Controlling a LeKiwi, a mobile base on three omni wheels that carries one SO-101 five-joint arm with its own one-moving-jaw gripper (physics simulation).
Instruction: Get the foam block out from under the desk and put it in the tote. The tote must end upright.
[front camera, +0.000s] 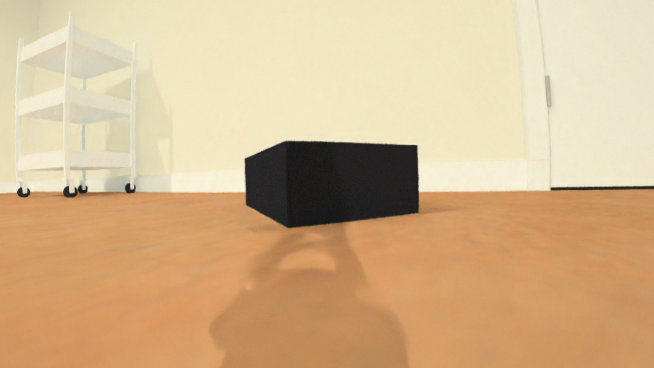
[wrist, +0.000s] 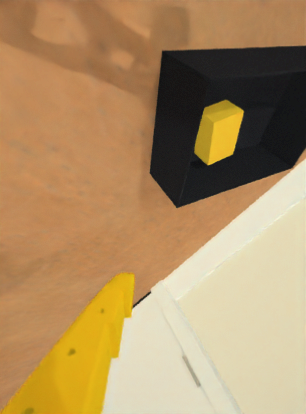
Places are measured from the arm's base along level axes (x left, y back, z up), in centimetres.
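Pixels of known places: hand, tool point: (wrist: 133, 289).
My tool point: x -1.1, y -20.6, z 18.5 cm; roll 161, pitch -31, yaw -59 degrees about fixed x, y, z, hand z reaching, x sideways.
Ahead of a thing's pixels: the offset from my tool point to its top centre. "*": to the spot under its first point. Level surfaces: height alone.
The black tote @(dx +4.2, dy -33.6, dz -17.5 cm) (front camera: 350, 182) (wrist: 175, 125) stands upright on the floor, in the middle of the front view and at the upper right of the wrist view. The yellow foam block @(dx +0.5, dy -31.9, dz -22.7 cm) (wrist: 220, 135) lies inside the tote in the wrist view; the tote's walls hide it in the front view. My gripper is open and empty; one notched yellow jaw shows at the lower left of the wrist view, apart from the tote and the block, and the moving jaw is out of the picture. The gripper does not show in the front view. The desk does not show in either view.
A white three-shelf cart (front camera: 67, 95) on black casters stands at the left near the wall (front camera: 325, 75). A white door @(* dx -76.9, dy -51.8, dz -1.7 cm) (front camera: 600, 100) (wrist: 150, 360) with its frame is at the right of the front view. The arm's shadow falls on the wooden floor @(dz -27.5 cm) (front camera: 500, 280) before the tote.
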